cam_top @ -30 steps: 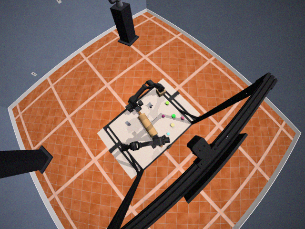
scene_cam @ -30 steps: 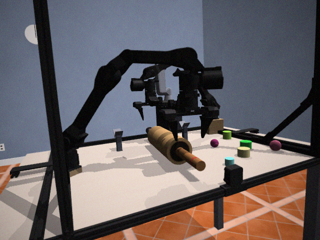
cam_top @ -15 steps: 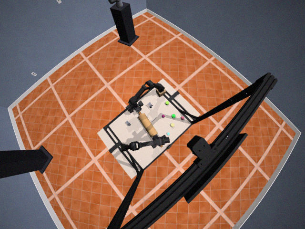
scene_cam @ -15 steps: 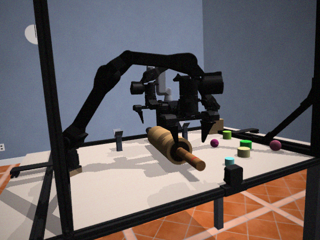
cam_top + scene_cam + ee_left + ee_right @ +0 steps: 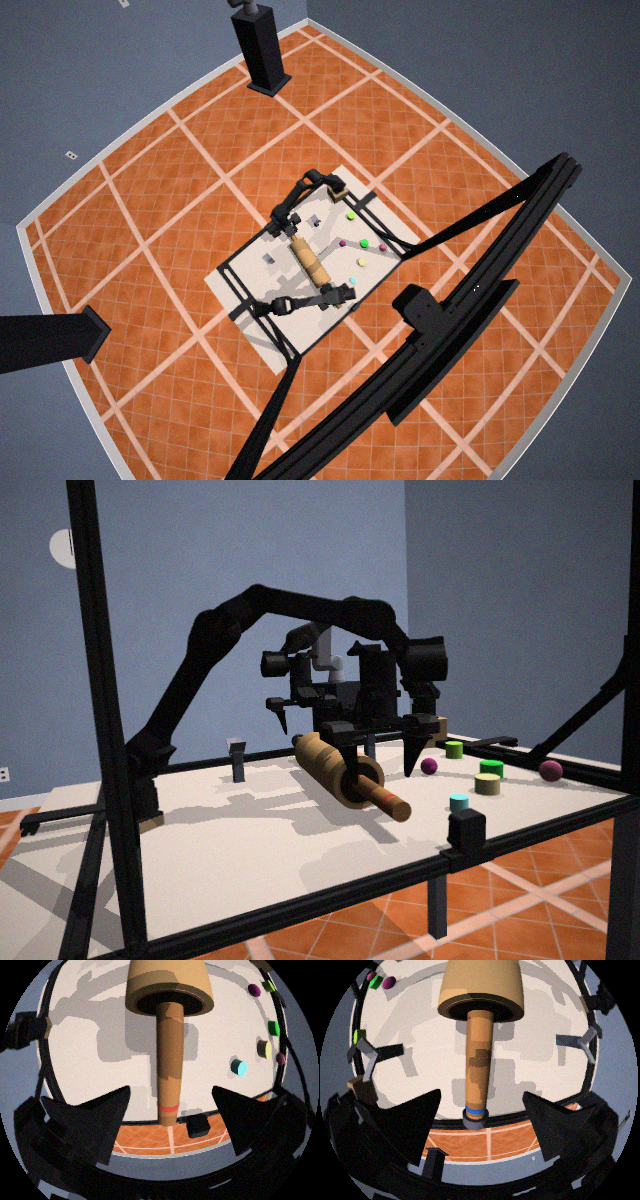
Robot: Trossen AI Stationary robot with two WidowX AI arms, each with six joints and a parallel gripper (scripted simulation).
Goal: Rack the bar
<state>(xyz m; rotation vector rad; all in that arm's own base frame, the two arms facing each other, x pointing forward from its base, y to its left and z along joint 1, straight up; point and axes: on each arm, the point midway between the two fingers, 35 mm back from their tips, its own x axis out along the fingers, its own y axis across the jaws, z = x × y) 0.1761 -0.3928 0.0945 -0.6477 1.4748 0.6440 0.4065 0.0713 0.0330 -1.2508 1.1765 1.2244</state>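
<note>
Right now the magenta ball is 320 mm behind my right hand, 110 mm to the right of it and 100 mm below it. From my right hand the other things lie so: cyan cylinder (500 mm behind, 110 mm below, 50 mm to the left); then bar (210 mm behind, 90 mm to the left, 70 mm below); then green cylinder (440 mm behind, 190 mm to the right, 100 mm below).
</note>
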